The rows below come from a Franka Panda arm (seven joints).
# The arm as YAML. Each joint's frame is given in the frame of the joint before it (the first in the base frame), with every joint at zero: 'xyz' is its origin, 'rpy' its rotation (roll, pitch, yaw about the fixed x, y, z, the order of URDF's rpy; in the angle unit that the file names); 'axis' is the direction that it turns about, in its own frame. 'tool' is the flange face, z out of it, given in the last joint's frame.
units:
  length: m
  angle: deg
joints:
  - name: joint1
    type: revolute
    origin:
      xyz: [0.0, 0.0, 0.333]
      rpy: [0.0, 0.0, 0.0]
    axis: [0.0, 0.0, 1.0]
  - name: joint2
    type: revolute
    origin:
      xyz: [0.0, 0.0, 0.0]
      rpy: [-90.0, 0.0, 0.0]
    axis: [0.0, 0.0, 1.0]
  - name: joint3
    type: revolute
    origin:
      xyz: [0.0, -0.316, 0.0]
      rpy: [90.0, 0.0, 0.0]
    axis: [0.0, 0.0, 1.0]
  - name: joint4
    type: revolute
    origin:
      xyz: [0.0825, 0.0, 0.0]
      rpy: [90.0, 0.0, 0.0]
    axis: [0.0, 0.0, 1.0]
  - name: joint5
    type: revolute
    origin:
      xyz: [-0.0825, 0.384, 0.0]
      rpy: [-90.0, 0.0, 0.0]
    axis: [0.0, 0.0, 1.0]
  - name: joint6
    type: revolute
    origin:
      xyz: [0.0, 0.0, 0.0]
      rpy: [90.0, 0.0, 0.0]
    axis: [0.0, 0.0, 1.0]
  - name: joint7
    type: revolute
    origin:
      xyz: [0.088, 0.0, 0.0]
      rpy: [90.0, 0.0, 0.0]
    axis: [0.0, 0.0, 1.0]
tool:
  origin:
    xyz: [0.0, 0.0, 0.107]
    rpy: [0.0, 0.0, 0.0]
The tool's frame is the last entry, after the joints.
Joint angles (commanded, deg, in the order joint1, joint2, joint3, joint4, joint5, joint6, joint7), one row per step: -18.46 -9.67 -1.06 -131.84 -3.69 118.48 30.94; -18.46 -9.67 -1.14 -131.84 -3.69 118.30 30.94; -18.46 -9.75 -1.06 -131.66 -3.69 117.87 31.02; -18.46 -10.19 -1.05 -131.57 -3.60 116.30 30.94; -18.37 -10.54 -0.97 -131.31 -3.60 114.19 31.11; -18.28 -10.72 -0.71 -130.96 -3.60 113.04 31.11; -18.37 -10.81 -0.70 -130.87 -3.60 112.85 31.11; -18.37 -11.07 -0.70 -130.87 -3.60 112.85 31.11; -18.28 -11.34 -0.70 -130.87 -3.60 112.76 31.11; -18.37 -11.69 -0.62 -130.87 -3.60 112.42 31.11; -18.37 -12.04 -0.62 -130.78 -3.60 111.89 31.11; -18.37 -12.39 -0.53 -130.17 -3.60 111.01 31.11; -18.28 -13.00 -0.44 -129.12 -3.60 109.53 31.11; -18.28 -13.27 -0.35 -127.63 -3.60 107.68 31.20; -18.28 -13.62 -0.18 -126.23 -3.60 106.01 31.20
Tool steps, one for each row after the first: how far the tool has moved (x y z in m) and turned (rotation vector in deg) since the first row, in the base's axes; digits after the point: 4 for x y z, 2 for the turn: -0.0006 -0.0005 -0.0003 0.07 0.17 -0.09; -0.0005 0.0001 0.0012 0.09 0.33 -0.11; -0.0037 0.0012 0.0034 0.47 1.30 -0.15; -0.0068 0.0034 0.0055 0.88 2.74 -0.26; -0.0069 0.0064 0.0082 1.00 3.35 0.03; -0.0073 0.0058 0.0094 0.99 3.36 -0.07; -0.0077 0.0059 0.0116 0.91 3.11 -0.07; -0.0080 0.0068 0.0137 0.85 2.94 0.02; -0.0092 0.0071 0.0161 0.83 2.94 -0.01; -0.0105 0.0074 0.0189 0.85 3.03 -0.04; -0.0103 0.0080 0.0255 0.78 2.96 0.00; -0.0101 0.0093 0.0368 0.66 2.81 0.09; -0.0089 0.0094 0.0485 0.62 2.91 -0.01; -0.0080 0.0104 0.0604 0.51 2.86 0.05
